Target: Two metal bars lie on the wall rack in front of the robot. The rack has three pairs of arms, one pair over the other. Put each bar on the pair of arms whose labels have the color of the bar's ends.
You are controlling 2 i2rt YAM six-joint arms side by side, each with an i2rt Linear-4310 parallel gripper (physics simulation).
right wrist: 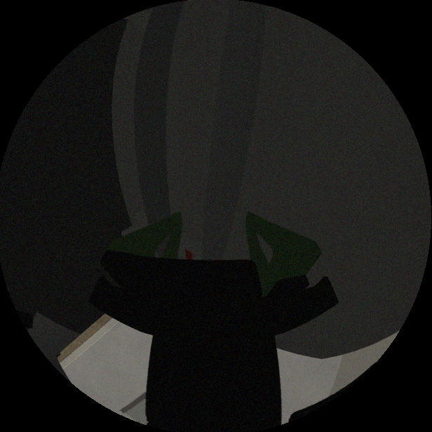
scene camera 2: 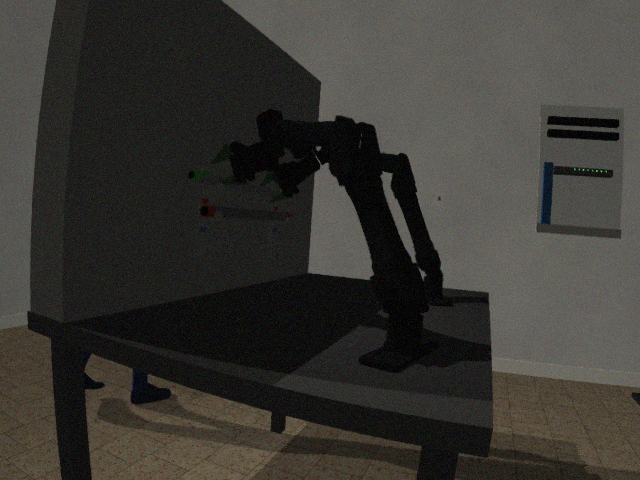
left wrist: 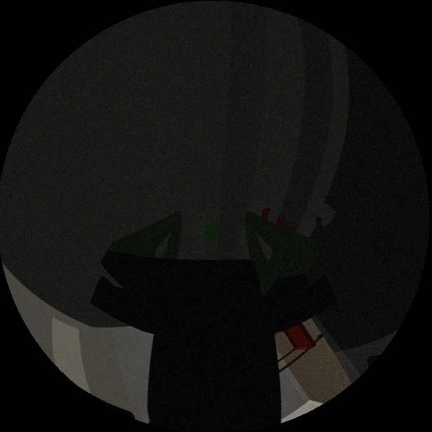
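Seen in the pictures: left gripper, between the fingertips: [scene camera 2: 214, 174]; right gripper, between the fingertips: [scene camera 2: 265, 194]; left arm's base, origin of its link: [scene camera 2: 401, 354]; right arm's base, origin of its link: [scene camera 2: 431, 300].
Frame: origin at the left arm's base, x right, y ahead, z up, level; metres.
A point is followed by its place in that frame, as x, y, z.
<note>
A bar with a green end [scene camera 2: 194, 175] {-0.053, 0.563, 0.322} lies on the upper part of the wall rack, its far part behind the grippers. A bar with a red end [scene camera 2: 207, 210] {0.002, 0.571, 0.238} [left wrist: 286, 226] lies below it, level with red labels. Small blue labels [scene camera 2: 203, 228] {0.020, 0.607, 0.189} show lower down. My left gripper [scene camera 2: 218, 172] {0.045, 0.607, 0.338} [left wrist: 212, 216] is partly open and empty at the upper bar; a green label [left wrist: 211, 231] shows between its fingers. My right gripper [scene camera 2: 267, 191] {0.321, 0.678, 0.305} [right wrist: 213, 217] is partly open and empty farther along the same bar; a red patch [right wrist: 188, 254] shows between its fingers. The green bar's other end is hidden.
The tall dark panel [scene camera 2: 155, 118] {-0.172, 0.577, 0.445} bearing the rack stands on the far side of the dark table [scene camera 2: 206, 310] {-0.058, 0.480, 0.000}. A pale block [left wrist: 327, 214] juts out near the red end. A wall cabinet [scene camera 2: 578, 201] is at the right. The picture is very dim.
</note>
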